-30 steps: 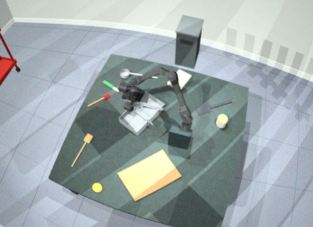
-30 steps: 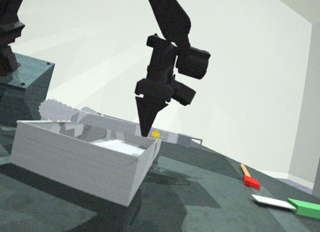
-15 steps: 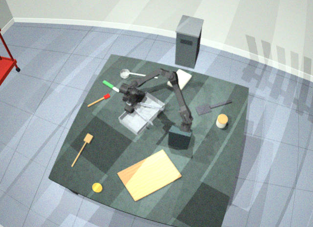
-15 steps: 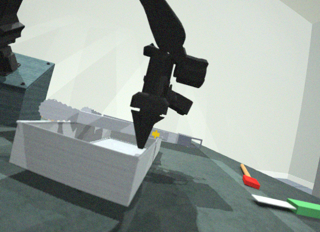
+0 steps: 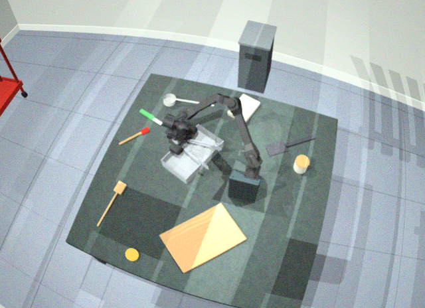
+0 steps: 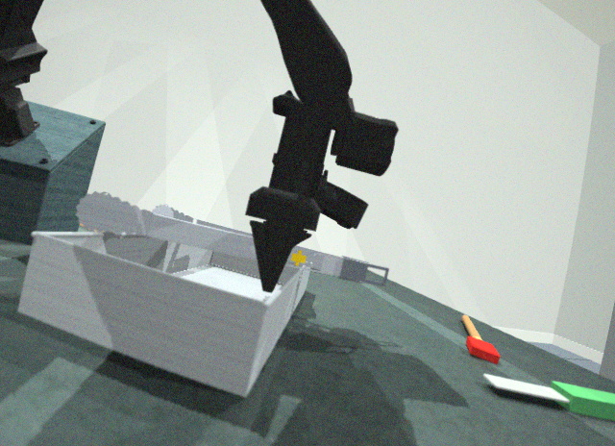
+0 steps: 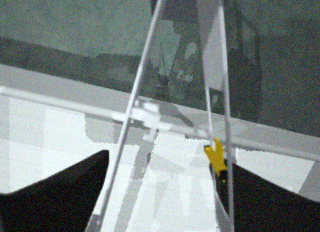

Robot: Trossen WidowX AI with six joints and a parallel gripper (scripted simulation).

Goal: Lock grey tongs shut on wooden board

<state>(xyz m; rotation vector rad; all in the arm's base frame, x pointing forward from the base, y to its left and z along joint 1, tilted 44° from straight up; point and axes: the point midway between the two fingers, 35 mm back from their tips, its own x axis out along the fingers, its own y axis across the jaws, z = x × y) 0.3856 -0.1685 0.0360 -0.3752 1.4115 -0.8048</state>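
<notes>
Right now my gripper tip is 40 mm below the yellow lock piece, 20 mm to the left of it and 20 mm short of it. From my gripper tip the other things lie so: roasting tin: 50 mm behind, 20 mm to the left; wooden board: 470 mm to the left, 230 mm behind, 20 mm below; block: 370 mm to the right, 250 mm behind, 20 mm below.
</notes>
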